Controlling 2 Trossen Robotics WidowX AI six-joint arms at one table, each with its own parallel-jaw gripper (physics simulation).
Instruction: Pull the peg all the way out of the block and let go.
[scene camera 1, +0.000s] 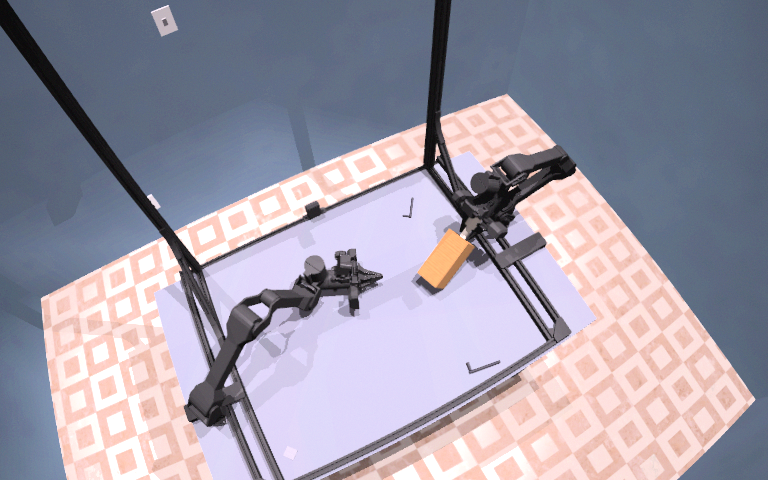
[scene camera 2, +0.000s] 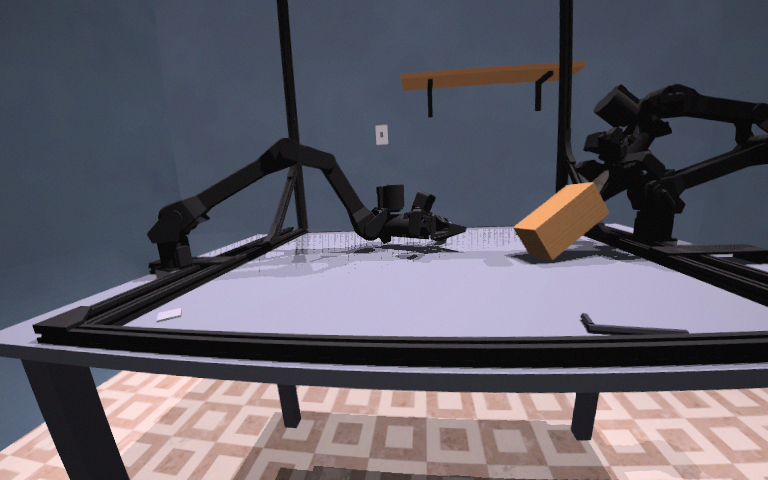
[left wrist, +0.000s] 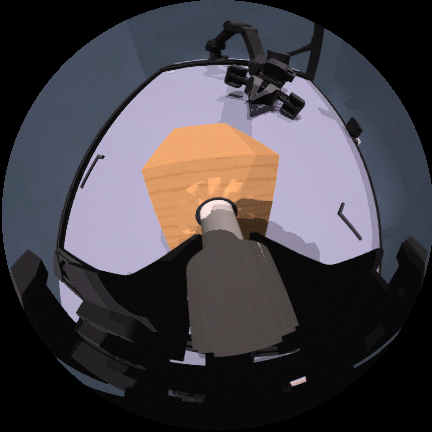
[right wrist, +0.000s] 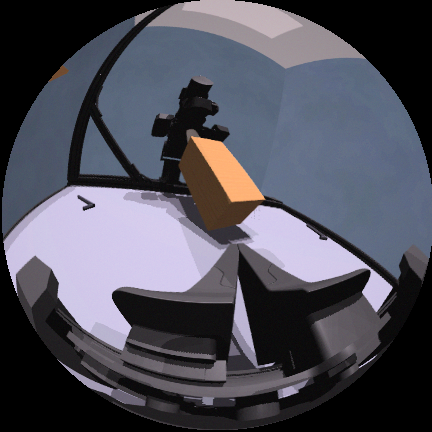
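Where they show: left gripper, fingertip midpoint: (scene camera 1: 464, 235) (scene camera 2: 591, 202) (left wrist: 225, 239); right gripper, fingertip midpoint: (scene camera 1: 382, 275) (scene camera 2: 465, 229) (left wrist: 250, 100) (right wrist: 236, 248); left arm's base, link origin: (scene camera 2: 652, 238) (left wrist: 229, 357) (right wrist: 169, 180); right arm's base, link origin: (scene camera 1: 214, 412) (scene camera 2: 177, 266) (left wrist: 215, 57).
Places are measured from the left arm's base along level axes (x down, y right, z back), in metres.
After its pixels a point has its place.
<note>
The orange wooden block (scene camera 1: 445, 260) {y -0.044, x -0.087, z -0.251 m} (scene camera 2: 557, 223) {y -0.074, x -0.056, z -0.263 m} (left wrist: 200, 167) {y -0.023, x -0.123, z -0.185 m} (right wrist: 222, 172) {y -0.019, x -0.071, z -0.277 m} is tilted, its upper end toward the left gripper and its lower end over the table. The grey peg (scene camera 1: 464, 232) {y -0.013, x -0.114, z -0.162 m} (scene camera 2: 601, 180) {y -0.019, x -0.131, z -0.144 m} (left wrist: 240, 300) (right wrist: 192, 134) {y 0.000, x -0.134, z -0.145 m} has its pale end in the round hole in the block's upper end; how deep it goes is hidden. My left gripper (scene camera 1: 469, 226) {y -0.011, x -0.086, z -0.156 m} (left wrist: 225, 239) {y -0.011, x -0.086, z -0.156 m} is shut on the peg's thick grey part. My right gripper (scene camera 1: 381, 277) {y 0.034, x -0.034, z -0.411 m} (scene camera 2: 464, 229) {y 0.034, x -0.034, z -0.411 m} (left wrist: 250, 100) {y 0.034, x -0.034, z -0.411 m} (right wrist: 236, 248) {y 0.034, x -0.034, z -0.411 m} is shut and empty, low above the table, apart from the block's lower end.
Black frame rails (scene camera 1: 407, 433) {y -0.375, x -0.001, z -0.599 m} (scene camera 2: 396, 350) {y -0.378, x 0.002, z -0.571 m} edge the table. One thin bent black rod (scene camera 1: 411, 207) {y 0.209, x 0.015, z -0.188 m} (left wrist: 350, 225) {y 0.208, x 0.014, z -0.187 m} lies near the far rail, another (scene camera 1: 484, 366) {y -0.344, x 0.011, z -0.317 m} (scene camera 2: 634, 328) {y -0.346, x 0.011, z -0.319 m} near the front rail. A small white square (scene camera 1: 289, 452) {y -0.255, x 0.016, z -0.899 m} (scene camera 2: 169, 314) {y -0.259, x 0.016, z -0.896 m} lies near the front left corner.
</note>
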